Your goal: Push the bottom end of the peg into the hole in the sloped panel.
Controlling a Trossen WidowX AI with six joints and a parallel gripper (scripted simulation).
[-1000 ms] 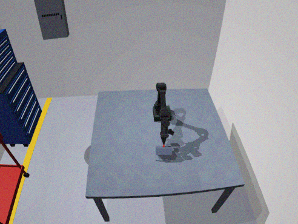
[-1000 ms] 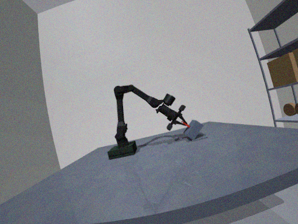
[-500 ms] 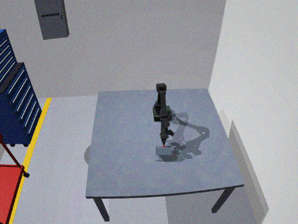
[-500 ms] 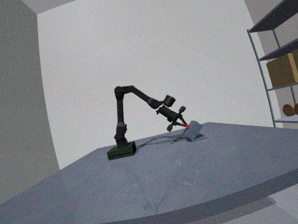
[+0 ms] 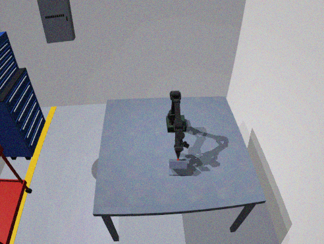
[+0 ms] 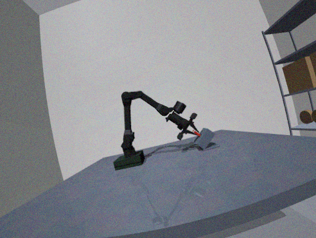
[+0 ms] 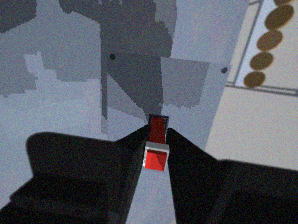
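The red peg lies 10 mm behind my gripper tip and 10 mm above it. Also, from my gripper tip: panel (30 mm below, 30 mm ahead).
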